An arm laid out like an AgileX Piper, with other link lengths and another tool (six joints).
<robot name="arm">
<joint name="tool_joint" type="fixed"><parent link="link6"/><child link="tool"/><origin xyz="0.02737 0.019 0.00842" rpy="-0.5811 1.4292 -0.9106"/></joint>
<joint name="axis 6" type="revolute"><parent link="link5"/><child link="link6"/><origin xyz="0.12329 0 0.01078"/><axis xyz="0.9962 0 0.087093"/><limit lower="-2.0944" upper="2.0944"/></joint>
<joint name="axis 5" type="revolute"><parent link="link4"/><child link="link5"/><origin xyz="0 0 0"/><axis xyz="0 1 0"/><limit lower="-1.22" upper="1.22"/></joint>
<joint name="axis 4" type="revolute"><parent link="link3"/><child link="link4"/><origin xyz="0.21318 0 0.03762"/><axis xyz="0.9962 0 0.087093"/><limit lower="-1.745" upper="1.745"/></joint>
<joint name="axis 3" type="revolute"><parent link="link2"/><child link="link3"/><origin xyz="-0.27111 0 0.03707"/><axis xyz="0 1 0"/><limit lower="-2.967" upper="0"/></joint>
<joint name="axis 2" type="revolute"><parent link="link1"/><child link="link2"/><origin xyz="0 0 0"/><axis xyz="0 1 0"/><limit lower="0" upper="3.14"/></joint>
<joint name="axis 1" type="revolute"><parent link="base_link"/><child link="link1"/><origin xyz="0 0 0.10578"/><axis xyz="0 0 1"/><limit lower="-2.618" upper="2.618"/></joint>
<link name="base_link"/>
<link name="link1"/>
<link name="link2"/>
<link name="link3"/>
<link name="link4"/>
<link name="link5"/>
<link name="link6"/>
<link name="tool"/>
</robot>
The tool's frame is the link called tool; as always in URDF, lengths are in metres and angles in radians.
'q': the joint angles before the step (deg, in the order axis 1, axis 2, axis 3, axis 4, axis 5, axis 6). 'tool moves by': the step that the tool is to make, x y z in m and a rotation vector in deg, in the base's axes. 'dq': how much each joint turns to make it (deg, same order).
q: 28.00, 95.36, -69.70, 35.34, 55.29, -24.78
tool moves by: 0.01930, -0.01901, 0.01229, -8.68, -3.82, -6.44
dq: 0.00, -0.93, -5.72, -14.71, 2.28, 13.64
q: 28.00, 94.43, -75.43, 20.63, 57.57, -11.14
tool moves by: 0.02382, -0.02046, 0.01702, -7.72, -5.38, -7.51
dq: 0.00, 0.00, -6.34, -13.87, 2.89, 11.79
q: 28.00, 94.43, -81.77, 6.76, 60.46, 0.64
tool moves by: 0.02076, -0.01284, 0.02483, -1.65, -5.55, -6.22
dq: -0.85, 0.00, -5.73, -6.76, 1.24, 6.59
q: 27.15, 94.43, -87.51, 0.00, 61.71, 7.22
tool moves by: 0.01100, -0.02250, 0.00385, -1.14, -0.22, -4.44
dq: -3.48, 0.00, -1.20, -1.60, 1.51, 1.08
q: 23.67, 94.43, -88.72, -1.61, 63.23, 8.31
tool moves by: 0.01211, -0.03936, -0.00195, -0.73, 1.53, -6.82
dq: -6.73, 0.00, -0.06, -0.17, 1.75, 0.05
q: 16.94, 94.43, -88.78, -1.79, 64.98, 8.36
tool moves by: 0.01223, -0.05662, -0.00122, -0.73, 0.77, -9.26
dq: -9.52, 0.00, 0.00, -0.42, 0.90, -0.31
